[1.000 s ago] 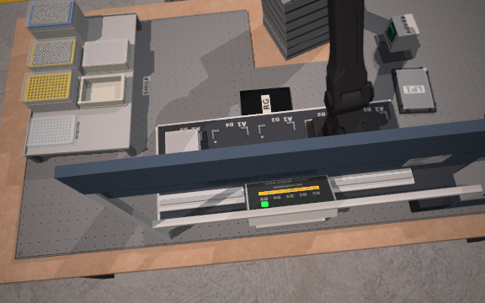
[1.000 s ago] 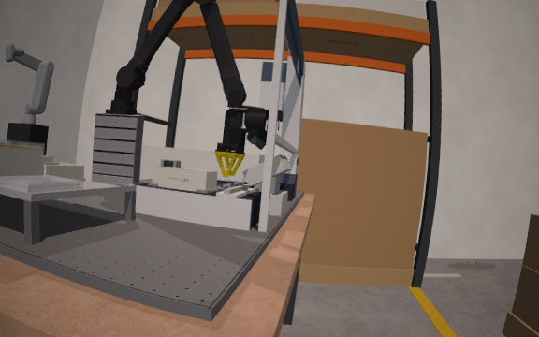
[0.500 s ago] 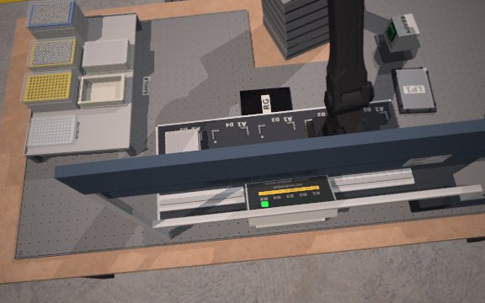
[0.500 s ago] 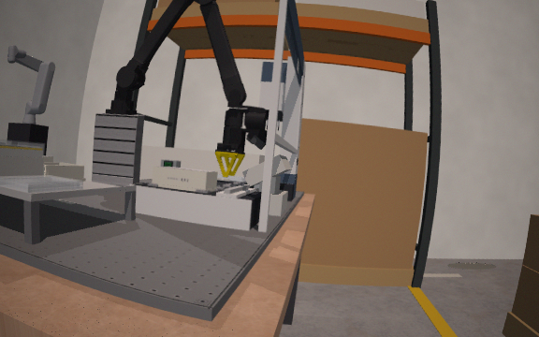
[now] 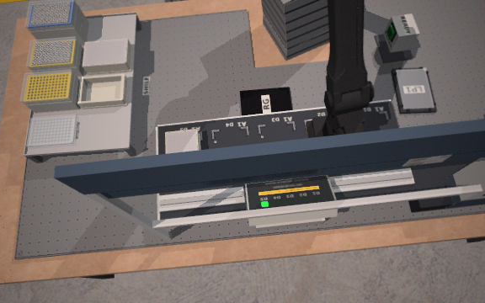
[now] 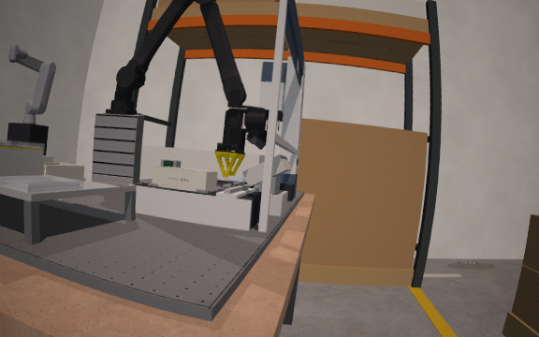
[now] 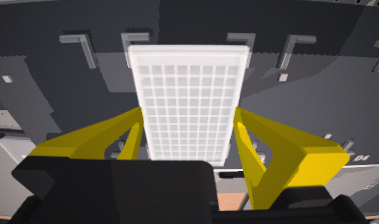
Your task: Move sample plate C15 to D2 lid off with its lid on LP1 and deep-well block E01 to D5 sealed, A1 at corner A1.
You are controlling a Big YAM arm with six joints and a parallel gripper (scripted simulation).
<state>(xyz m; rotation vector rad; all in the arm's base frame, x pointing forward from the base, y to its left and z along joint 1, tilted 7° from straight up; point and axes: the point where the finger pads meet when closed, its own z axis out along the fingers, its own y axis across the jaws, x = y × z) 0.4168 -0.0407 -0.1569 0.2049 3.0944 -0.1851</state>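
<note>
The sample plate C15 is 10 mm behind my hand and 10 mm below it. The rest, counted from my hand: clear plate lid: 120 mm behind, 310 mm to the left, 70 mm below; then lid park LP1: 120 mm behind, 310 mm to the left, 80 mm below; then black regrip nest RG: 180 mm behind, 120 mm to the right, 80 mm below.
</note>
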